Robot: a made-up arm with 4 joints. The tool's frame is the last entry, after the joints.
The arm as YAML. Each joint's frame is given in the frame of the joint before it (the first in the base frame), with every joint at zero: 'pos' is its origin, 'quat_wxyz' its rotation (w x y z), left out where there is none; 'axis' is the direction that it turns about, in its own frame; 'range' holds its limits. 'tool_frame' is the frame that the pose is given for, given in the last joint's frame.
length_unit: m
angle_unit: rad
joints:
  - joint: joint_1
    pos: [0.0, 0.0, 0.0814]
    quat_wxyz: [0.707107, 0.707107, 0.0, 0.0]
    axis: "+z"
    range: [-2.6, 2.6]
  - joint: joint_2
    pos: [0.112, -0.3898, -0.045]
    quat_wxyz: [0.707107, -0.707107, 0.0, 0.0]
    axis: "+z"
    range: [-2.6, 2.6]
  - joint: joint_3
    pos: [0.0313, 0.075, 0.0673]
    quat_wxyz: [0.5, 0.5, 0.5, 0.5]
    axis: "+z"
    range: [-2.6, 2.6]
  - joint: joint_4
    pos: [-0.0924, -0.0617, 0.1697]
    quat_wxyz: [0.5, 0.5, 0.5, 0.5]
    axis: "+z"
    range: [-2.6, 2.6]
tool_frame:
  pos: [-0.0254, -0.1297, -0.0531]
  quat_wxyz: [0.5, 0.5, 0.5, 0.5]
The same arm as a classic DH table. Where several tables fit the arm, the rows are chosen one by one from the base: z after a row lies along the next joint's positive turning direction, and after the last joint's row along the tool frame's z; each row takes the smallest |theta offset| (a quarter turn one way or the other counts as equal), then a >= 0, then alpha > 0; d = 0 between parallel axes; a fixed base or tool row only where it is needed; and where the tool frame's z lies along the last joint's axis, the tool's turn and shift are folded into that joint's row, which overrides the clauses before.
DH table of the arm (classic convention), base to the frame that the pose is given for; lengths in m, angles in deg. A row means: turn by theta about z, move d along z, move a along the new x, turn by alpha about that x. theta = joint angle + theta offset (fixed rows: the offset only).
base (fixed): a 0; alpha 90; d 0.0814; theta0 0
joint_1: a 0.112; alpha -90; d -0.045; theta0 0
joint_2: a 0.075; alpha 90; d -0.3225; theta0 90
joint_3: a 0.0617; alpha -90; d 0.201; theta0 -90
joint_4: a 0.1297; alpha -90; d -0.1455; theta0 90
tool (fixed): a 0; alpha 0; d -0.0254; theta0 180
Joint limits (deg, base to tool): -148.97..148.97 -148.97..148.97 -148.97..148.97 -148.97..148.97

